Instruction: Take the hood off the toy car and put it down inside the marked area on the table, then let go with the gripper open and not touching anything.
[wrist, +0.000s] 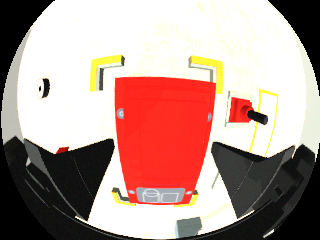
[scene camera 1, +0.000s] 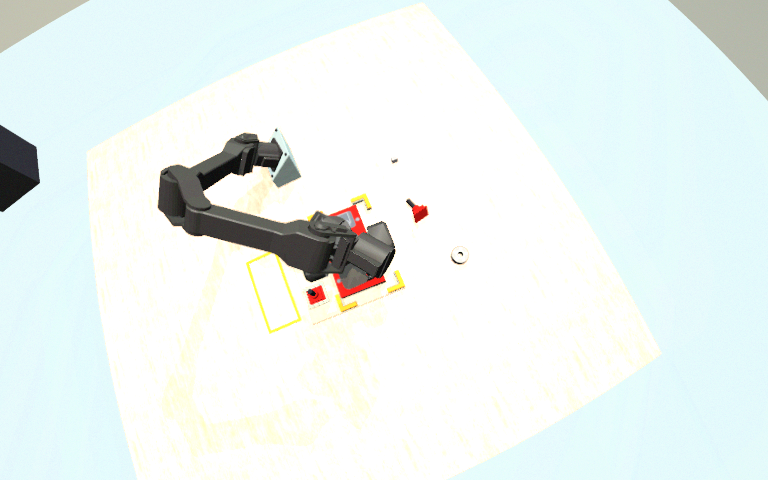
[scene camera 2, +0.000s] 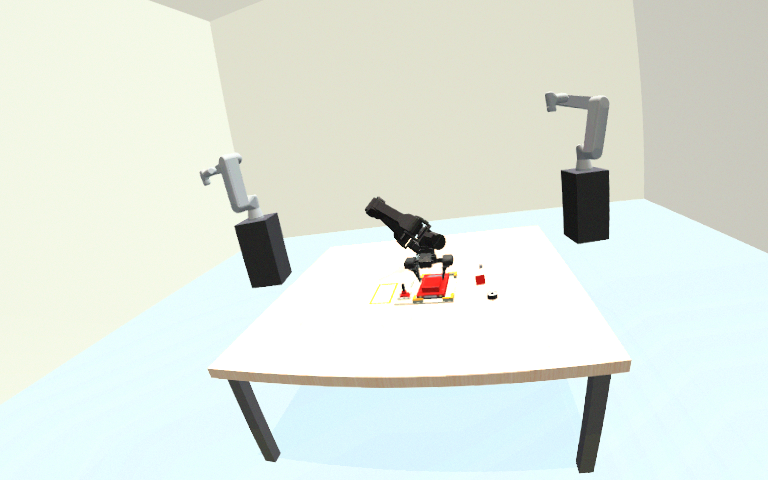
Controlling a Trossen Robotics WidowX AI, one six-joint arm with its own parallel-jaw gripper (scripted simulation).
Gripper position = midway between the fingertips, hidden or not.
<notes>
My gripper (scene camera 1: 352, 262) is open, with nothing in its grasp.
My gripper also shows in the wrist view (wrist: 164, 146) and in scene camera 2 (scene camera 2: 431, 281).
</notes>
